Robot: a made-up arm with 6 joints. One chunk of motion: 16 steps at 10 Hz.
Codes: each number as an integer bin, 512 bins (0 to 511) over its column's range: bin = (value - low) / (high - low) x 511, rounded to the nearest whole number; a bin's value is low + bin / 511 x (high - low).
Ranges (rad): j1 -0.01..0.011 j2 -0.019..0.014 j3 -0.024..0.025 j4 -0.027..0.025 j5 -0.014..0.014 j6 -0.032..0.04
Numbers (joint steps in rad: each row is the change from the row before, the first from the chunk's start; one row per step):
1: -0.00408 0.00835 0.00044 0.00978 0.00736 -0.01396
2: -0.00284 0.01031 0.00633 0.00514 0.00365 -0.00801
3: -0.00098 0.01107 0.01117 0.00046 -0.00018 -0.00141
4: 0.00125 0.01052 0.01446 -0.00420 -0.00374 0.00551
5: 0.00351 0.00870 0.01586 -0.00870 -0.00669 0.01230
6: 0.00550 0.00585 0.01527 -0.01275 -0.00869 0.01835
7: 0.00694 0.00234 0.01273 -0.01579 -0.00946 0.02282
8: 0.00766 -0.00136 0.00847 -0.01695 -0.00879 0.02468
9: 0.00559 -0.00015 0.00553 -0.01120 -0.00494 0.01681
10: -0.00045 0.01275 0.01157 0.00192 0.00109 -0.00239
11: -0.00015 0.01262 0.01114 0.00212 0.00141 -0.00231
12: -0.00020 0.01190 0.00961 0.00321 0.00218 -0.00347
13: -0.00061 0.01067 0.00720 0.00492 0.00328 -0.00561
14: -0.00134 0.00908 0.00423 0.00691 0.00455 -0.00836
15: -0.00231 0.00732 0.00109 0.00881 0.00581 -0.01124
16: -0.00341 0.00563 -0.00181 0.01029 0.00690 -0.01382
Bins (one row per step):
1: 144 424 255 361 390 128
2: 174 454 316 316 322 170
3: 219 466 367 270 252 217
4: 274 457 401 224 187 266
5: 329 429 416 180 133 314
6: 377 385 410 140 97 357
7: 412 330 383 110 83 389
8: 430 273 339 99 95 402
9: 379 292 308 155 165 346
10: 232 492 371 284 275 210
11: 240 490 366 286 281 211
12: 238 478 351 297 295 202
13: 228 459 325 314 315 187
14: 211 435 294 333 339 168
15: 187 408 262 352 362 147
16: 160 381 231 366 381 129

